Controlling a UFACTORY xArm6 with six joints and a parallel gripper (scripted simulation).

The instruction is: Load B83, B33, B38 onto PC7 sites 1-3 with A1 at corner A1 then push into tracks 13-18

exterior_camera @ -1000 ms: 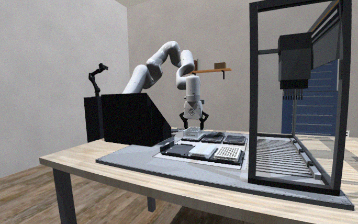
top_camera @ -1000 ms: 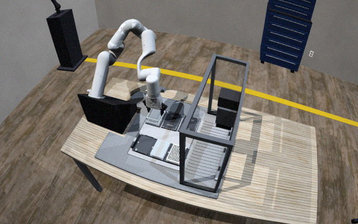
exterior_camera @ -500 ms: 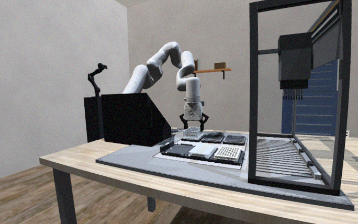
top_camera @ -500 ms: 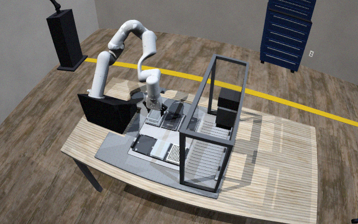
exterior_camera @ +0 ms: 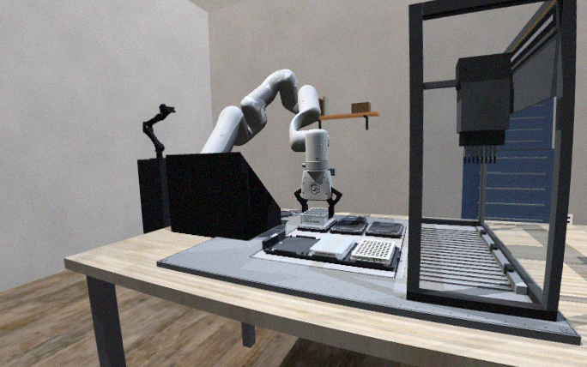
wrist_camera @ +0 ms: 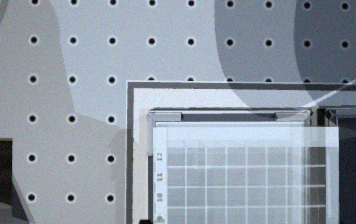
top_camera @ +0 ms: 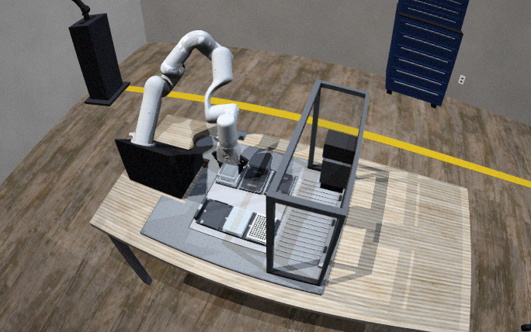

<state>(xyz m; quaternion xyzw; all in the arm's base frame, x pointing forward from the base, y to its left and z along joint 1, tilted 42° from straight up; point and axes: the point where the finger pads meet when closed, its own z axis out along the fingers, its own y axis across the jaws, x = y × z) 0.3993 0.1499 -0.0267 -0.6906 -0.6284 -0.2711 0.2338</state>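
The deep-well block B83 lies 1 cm below my hand. Also, from my hand: nest s2 (11 cm ahead, 4 cm below); then nest s3 (22 cm ahead, 1 cm to the right, 4 cm below); then dark carrier PC7 (10 cm ahead, 24 cm to the right, 3 cm below).
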